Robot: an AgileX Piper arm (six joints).
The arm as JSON. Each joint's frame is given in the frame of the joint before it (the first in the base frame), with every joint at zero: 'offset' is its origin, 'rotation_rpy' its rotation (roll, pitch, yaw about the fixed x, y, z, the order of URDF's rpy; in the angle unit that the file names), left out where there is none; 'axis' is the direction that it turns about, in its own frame. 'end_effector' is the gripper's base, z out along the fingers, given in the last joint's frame.
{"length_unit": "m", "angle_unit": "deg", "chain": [
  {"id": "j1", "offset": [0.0, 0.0, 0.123], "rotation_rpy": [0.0, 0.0, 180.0], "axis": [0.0, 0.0, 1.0]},
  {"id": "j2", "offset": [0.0, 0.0, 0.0], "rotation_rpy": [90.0, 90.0, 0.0], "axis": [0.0, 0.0, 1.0]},
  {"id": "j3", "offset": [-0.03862, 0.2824, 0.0], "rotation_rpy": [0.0, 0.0, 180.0], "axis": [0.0, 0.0, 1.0]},
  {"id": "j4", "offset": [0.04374, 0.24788, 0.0], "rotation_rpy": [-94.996, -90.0, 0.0], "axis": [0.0, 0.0, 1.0]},
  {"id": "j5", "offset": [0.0, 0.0, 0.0], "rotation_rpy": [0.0, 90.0, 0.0], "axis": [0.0, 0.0, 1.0]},
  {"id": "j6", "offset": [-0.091, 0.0, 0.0], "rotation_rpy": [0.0, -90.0, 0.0], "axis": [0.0, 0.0, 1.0]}
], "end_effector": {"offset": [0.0, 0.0, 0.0], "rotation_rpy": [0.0, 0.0, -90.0]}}
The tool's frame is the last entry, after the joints.
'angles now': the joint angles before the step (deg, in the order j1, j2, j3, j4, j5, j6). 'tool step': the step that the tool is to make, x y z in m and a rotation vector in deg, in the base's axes. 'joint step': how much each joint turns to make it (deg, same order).
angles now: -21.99, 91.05, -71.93, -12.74, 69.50, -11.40
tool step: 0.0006, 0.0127, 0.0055, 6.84, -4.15, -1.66
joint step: 0.00, -1.37, -0.03, 8.15, 0.07, -0.24
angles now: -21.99, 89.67, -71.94, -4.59, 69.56, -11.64
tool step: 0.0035, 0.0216, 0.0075, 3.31, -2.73, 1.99
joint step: 2.96, -1.50, 0.00, 4.13, 0.11, 0.11
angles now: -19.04, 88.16, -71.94, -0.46, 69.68, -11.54
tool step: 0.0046, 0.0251, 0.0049, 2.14, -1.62, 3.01
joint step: 4.26, -0.95, 0.00, 2.43, 0.01, 0.80
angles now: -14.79, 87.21, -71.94, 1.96, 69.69, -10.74
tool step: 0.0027, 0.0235, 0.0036, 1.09, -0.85, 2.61
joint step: 4.36, -0.71, 0.01, 0.97, 0.04, 1.61
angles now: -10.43, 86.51, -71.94, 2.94, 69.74, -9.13
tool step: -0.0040, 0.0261, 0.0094, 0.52, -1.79, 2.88
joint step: 4.97, -2.12, 0.24, 0.35, 0.06, 2.09
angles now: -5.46, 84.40, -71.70, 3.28, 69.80, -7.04
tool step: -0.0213, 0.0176, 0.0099, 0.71, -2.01, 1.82
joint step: 3.25, -5.14, 3.03, 0.51, 0.07, 1.42
